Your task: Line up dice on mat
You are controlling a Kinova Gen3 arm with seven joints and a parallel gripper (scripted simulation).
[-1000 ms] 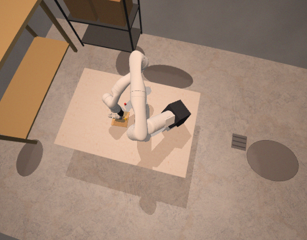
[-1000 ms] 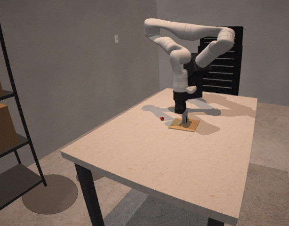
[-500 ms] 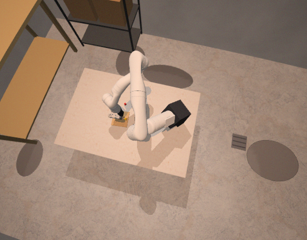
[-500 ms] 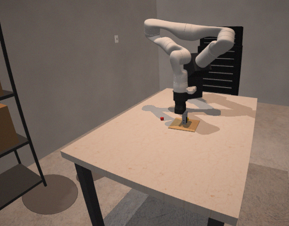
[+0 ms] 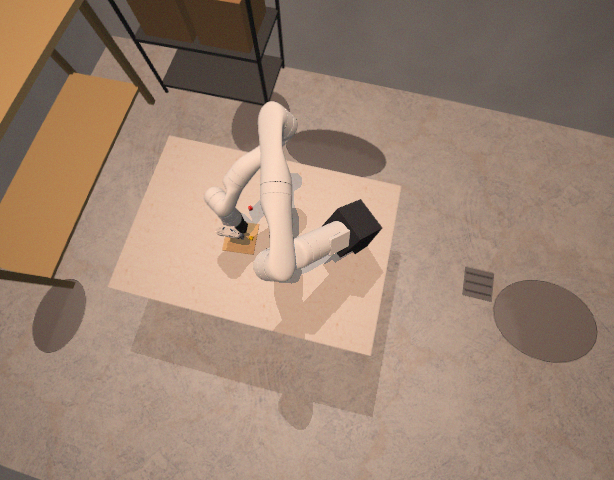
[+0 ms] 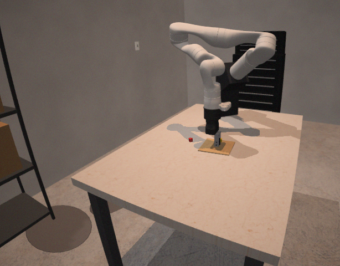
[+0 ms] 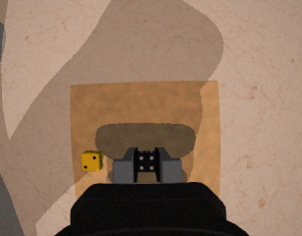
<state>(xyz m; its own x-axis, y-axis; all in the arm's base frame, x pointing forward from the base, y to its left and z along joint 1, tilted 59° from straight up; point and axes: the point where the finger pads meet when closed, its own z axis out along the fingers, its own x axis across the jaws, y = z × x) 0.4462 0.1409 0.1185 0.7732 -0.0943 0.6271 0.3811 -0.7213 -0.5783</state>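
Right now the black die is 10 mm below my hand. Also, from my hand: tan mat (20 mm below); yellow die (40 mm behind, 20 mm to the right, 10 mm below); red die (50 mm ahead, 130 mm to the right, 20 mm below).
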